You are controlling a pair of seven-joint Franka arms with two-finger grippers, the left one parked.
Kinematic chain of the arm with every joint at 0, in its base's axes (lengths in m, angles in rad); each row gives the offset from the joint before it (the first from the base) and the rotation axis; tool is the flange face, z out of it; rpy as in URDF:
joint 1: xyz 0 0 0.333 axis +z
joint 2: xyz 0 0 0 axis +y
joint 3: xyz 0 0 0.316 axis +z
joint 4: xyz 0.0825 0 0 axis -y
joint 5: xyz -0.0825 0 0.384 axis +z
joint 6: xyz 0 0 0 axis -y
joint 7: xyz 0.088 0 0 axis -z
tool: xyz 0 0 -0.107 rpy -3.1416 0 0
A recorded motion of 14 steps. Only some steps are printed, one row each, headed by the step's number.
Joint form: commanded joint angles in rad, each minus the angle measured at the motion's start. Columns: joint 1, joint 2, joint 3, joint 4, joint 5, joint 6, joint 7.
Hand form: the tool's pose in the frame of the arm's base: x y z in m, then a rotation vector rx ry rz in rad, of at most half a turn. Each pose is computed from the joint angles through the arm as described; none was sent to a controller.
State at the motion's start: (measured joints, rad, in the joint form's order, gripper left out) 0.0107 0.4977 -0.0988 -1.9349 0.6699 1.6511 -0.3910
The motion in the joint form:
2: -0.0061 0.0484 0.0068 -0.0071 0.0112 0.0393 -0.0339
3: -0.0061 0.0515 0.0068 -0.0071 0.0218 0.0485 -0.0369
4: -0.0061 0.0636 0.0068 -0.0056 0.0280 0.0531 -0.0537
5: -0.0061 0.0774 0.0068 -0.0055 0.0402 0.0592 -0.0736
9: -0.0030 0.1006 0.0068 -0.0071 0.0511 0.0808 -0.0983
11: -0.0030 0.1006 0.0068 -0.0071 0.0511 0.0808 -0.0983
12: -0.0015 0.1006 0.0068 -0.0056 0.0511 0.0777 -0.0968
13: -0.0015 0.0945 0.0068 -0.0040 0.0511 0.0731 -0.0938
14: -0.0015 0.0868 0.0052 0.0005 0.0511 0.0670 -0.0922
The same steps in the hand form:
2: 0.5381 0.0132 0.1790 -2.3116 0.0477 0.7342
3: 0.5393 0.0133 0.1775 -2.3096 0.0550 0.7212
4: 0.5388 0.0133 0.1715 -2.3030 0.0458 0.7170
5: 0.5379 0.0137 0.1643 -2.2921 0.0390 0.7097
9: 0.5362 0.0145 0.1512 -2.2901 0.0318 0.7003
11: 0.5362 0.0145 0.1512 -2.2901 0.0318 0.7003
12: 0.5364 0.0155 0.1517 -2.2888 0.0303 0.7031
13: 0.5376 0.0158 0.1556 -2.2884 0.0289 0.7002
14: 0.5401 0.0154 0.1612 -2.2890 0.0251 0.6923

